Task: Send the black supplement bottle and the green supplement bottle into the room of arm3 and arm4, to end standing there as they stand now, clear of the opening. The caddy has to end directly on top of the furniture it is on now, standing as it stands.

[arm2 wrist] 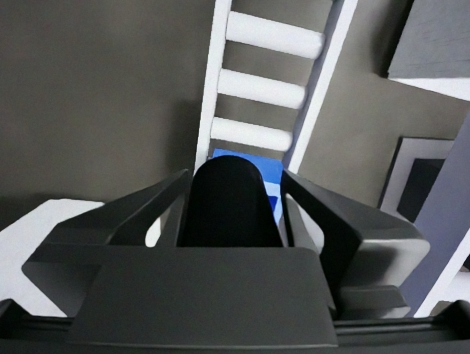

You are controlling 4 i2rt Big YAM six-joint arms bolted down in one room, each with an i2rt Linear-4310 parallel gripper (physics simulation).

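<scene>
My arm2 gripper (236, 172) shows from behind at the bottom of the arm2 wrist view. It is shut on the black supplement bottle (227, 205), a plain black rounded shape between its two fingers. The bottle's far end reaches a little past the fingertips. Beyond it a blue box-like thing (247, 159) shows in part, mostly hidden by the bottle and the right finger; I cannot tell whether it is the caddy. The green supplement bottle does not show in this view. The grippers of arm1, arm3 and arm4 do not show either.
A white ladder-like frame (212, 65) with thick round bars runs up the middle, above the brown-grey floor (100, 90). A white flat surface (30, 250) is at lower left. A grey block (435, 45) is at upper right. A purple-grey beam (440, 210) crosses the right edge.
</scene>
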